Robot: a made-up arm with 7 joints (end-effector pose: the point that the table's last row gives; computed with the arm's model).
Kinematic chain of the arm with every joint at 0, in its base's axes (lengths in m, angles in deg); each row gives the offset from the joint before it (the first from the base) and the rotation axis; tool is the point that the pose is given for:
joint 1: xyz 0 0 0.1 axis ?
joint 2: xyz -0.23 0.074 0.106 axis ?
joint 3: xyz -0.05 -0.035 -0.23 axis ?
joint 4: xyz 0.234 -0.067 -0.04 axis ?
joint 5: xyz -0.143 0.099 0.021 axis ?
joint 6: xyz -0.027 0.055 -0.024 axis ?
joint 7: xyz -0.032 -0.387 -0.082 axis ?
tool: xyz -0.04 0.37 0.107
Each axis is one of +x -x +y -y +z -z.
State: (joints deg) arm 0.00 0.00 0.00 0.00 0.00 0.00 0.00
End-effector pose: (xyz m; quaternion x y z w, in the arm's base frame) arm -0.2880 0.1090 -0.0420 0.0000 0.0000 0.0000 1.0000
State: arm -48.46 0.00 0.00 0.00 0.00 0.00 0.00
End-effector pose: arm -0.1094 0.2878 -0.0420 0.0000 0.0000 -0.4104 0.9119
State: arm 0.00 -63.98 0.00 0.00 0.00 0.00 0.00
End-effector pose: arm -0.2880 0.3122 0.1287 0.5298 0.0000 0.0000 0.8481
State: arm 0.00 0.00 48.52 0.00 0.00 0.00 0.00
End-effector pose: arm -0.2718 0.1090 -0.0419 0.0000 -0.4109 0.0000 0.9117
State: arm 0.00 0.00 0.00 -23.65 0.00 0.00 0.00
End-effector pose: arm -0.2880 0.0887 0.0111 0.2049 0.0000 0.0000 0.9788
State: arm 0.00 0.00 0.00 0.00 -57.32 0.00 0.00
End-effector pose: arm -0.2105 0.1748 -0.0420 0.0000 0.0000 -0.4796 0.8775
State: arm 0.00 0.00 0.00 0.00 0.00 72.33 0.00
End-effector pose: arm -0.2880 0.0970 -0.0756 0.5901 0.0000 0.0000 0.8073
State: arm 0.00 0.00 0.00 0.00 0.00 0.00 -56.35
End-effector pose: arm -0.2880 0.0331 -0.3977 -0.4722 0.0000 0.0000 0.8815
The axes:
joint 1: +z
joint 2: -x
joint 3: -y
joint 4: -x
joint 5: +z
joint 6: +x
joint 7: +x

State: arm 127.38 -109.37 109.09 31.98 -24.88 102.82 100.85
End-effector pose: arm -0.3798 0.0772 -0.1150 -0.7926 0.1843 0.2551 0.5223
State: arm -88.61 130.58 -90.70 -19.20 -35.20 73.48 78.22
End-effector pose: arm 0.1137 0.6626 0.3202 -0.5130 -0.5482 -0.5781 0.3195
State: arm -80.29 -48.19 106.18 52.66 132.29 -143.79 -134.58
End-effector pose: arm 0.4691 0.8312 0.1896 0.1641 -0.0650 -0.3282 0.9280
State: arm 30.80 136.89 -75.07 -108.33 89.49 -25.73 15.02
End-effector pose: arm -0.3202 -0.1419 0.5668 -0.4072 -0.2279 0.3915 0.7931
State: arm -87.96 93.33 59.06 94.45 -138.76 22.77 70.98
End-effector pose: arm -0.5001 -0.1286 0.2444 -0.3777 -0.5179 0.6351 0.4310
